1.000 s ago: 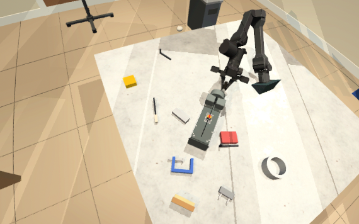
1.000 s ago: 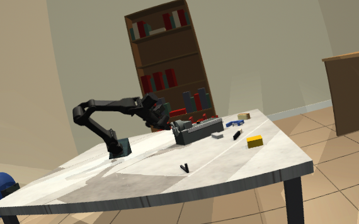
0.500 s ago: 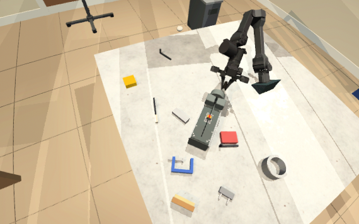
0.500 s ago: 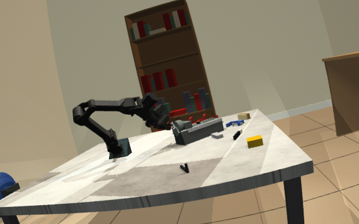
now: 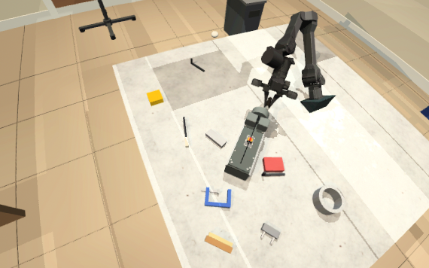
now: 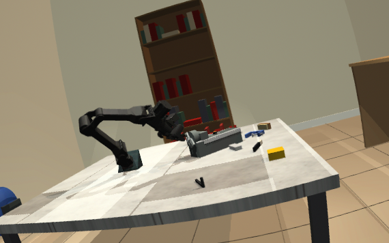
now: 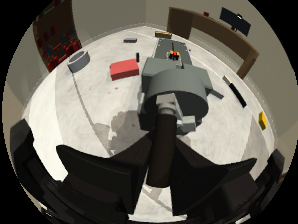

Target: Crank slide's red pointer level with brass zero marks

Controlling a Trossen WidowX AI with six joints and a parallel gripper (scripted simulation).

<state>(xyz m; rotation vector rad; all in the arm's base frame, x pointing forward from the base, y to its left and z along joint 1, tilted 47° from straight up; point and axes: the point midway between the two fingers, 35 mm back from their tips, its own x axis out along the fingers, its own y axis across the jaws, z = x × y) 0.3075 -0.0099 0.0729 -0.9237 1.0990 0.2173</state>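
The crank handle lies 2 cm above my gripper tip, 1 cm to the right of it and 1 cm behind it. Also, from my gripper tip: grey block 23 cm ahead, 8 cm below, 2 cm to the right; red pointer 14 cm ahead, 8 cm to the left, 1 cm below; red block 19 cm to the left, 9 cm ahead, 8 cm below.
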